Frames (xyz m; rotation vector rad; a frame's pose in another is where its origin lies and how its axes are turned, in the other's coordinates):
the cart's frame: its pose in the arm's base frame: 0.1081 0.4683 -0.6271 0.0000 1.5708 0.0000
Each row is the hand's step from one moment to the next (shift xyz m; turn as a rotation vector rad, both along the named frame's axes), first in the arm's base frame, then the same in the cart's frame.
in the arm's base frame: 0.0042 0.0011 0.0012 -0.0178 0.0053 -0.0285
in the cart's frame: -0.0012 0.0011 0.0042 0.0285 0.0053 -0.0178
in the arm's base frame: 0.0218 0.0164 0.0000 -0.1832 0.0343 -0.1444
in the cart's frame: 0.0000 0.0164 0.0218 0.1444 0.0343 -0.1832
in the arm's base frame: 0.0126 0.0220 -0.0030 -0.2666 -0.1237 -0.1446
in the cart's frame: 0.0030 0.0220 0.0126 0.1446 -0.1237 -0.2666
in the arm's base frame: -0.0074 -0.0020 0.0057 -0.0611 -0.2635 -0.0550
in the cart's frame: -0.0057 -0.0020 -0.0074 0.0550 -0.2635 -0.0611
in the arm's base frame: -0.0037 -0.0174 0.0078 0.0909 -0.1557 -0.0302
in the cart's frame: -0.0078 -0.0174 -0.0037 0.0302 -0.1557 0.0909
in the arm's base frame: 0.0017 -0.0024 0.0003 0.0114 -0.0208 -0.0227
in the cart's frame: -0.0003 -0.0024 0.0017 0.0227 -0.0208 0.0114
